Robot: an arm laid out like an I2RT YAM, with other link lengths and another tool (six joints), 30 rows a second.
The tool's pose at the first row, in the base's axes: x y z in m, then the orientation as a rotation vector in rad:
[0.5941 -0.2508 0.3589 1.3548 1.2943 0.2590]
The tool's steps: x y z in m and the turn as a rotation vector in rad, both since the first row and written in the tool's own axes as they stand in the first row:
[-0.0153 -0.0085 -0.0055 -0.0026 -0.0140 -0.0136]
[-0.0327 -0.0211 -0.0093 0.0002 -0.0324 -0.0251]
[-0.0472 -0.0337 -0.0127 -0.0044 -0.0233 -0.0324]
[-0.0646 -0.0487 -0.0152 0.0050 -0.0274 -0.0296]
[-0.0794 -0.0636 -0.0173 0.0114 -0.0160 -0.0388]
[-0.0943 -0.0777 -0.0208 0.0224 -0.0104 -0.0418]
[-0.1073 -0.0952 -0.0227 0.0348 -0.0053 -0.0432]
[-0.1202 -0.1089 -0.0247 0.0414 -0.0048 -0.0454]
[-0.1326 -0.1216 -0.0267 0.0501 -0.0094 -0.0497]
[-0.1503 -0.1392 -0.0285 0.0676 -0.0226 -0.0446]
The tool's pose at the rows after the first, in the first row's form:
[0.5799 -0.2621 0.3616 1.3430 1.2907 0.2414]
[0.5642 -0.2773 0.3617 1.3370 1.2835 0.2188]
[0.5499 -0.2904 0.3601 1.3284 1.2945 0.2230]
[0.5340 -0.3070 0.3578 1.3381 1.2919 0.2163]
[0.5194 -0.3218 0.3542 1.3375 1.3091 0.2140]
[0.5040 -0.3356 0.3516 1.3448 1.3188 0.2090]
[0.4889 -0.3499 0.3449 1.3544 1.3275 0.2039]
[0.4756 -0.3629 0.3412 1.3584 1.3312 0.1986]
[0.4631 -0.3752 0.3380 1.3626 1.3325 0.1869]
[0.4462 -0.3932 0.3336 1.3803 1.3229 0.1701]

